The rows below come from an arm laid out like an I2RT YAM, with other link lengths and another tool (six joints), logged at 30 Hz.
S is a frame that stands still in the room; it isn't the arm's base.
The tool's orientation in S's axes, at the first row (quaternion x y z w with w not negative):
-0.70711 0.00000 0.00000 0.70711
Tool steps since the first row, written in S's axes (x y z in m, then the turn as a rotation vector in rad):
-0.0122 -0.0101 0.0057 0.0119 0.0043 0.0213
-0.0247 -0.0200 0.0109 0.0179 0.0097 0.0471
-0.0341 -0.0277 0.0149 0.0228 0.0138 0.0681
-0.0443 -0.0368 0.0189 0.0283 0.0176 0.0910
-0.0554 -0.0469 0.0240 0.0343 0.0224 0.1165
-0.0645 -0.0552 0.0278 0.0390 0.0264 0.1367
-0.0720 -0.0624 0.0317 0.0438 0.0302 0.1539
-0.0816 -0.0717 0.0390 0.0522 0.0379 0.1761
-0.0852 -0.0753 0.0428 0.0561 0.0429 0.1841
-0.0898 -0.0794 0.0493 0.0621 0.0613 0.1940
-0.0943 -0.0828 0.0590 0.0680 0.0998 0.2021
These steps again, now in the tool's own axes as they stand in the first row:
-0.0122 -0.0057 -0.0101 0.0119 -0.0213 0.0043
-0.0247 -0.0109 -0.0200 0.0179 -0.0471 0.0097
-0.0341 -0.0149 -0.0277 0.0228 -0.0681 0.0138
-0.0443 -0.0189 -0.0368 0.0283 -0.0910 0.0176
-0.0554 -0.0240 -0.0469 0.0343 -0.1165 0.0224
-0.0645 -0.0278 -0.0552 0.0390 -0.1367 0.0264
-0.0720 -0.0317 -0.0624 0.0438 -0.1539 0.0302
-0.0816 -0.0390 -0.0717 0.0522 -0.1761 0.0379
-0.0852 -0.0428 -0.0753 0.0561 -0.1841 0.0429
-0.0898 -0.0493 -0.0794 0.0621 -0.1940 0.0613
-0.0943 -0.0590 -0.0828 0.0680 -0.2021 0.0998

